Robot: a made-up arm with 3 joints. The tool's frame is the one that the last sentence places.
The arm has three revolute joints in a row. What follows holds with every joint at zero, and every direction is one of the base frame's.
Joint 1 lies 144.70 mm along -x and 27.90 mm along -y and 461.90 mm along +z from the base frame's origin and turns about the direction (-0.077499, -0.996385, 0.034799), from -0.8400 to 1.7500 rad.
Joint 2 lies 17.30 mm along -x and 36.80 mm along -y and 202.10 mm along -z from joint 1 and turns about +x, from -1.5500 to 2.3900 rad.
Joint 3 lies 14.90 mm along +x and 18.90 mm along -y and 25.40 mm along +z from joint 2 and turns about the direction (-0.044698, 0.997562, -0.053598), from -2.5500 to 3.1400 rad.
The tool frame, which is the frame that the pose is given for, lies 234.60 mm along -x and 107.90 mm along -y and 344.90 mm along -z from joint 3; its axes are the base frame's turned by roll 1.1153, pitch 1.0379 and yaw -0.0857 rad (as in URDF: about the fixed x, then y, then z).
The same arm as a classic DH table. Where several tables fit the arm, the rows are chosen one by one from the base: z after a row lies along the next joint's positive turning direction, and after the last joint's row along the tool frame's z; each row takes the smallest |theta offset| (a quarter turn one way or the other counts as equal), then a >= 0, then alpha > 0; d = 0 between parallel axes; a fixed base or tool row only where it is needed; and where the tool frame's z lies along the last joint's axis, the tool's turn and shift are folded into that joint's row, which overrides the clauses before.
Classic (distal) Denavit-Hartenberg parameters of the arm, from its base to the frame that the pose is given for. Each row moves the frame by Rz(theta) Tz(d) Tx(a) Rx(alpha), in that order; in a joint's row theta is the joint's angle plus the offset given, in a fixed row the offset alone. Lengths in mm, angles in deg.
base (fixed): theta offset -4.45, d 460.5, a -142.1, alpha 88.01
joint 1: theta offset -89.84, d 68.9, a 203.3, alpha -94.44
joint 2: theta offset -1.08, d -1.0, a -24.3, alpha -92.56
joint 3: theta offset -33.86, d -1299.1, a 158.0, alpha 161.87
tool (fixed): theta offset -3.65, d -1262.9, a 0.0, alpha 0.00
Joint limits (deg, base to tool): -48.13..100.27 -88.81..136.94 -146.10..179.91

